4 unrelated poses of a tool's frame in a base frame.
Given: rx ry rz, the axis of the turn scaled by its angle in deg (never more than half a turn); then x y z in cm.
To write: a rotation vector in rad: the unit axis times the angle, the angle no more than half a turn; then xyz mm. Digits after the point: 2 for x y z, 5 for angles.
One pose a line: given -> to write
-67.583, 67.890, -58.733, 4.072, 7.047, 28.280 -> -1.17955, 1.18490, -1.02508, 40.72, 70.47, 282.80
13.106, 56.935, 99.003, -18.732, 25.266, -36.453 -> 0.22874, 0.99370, 1.72793, -187.32, 252.66, -364.53
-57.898, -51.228, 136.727, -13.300, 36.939, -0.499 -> -1.01051, -0.89410, 2.38634, -133.00, 369.39, -4.99
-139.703, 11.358, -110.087, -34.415, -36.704, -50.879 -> -2.43828, 0.19823, -1.92138, -344.15, -367.04, -508.79
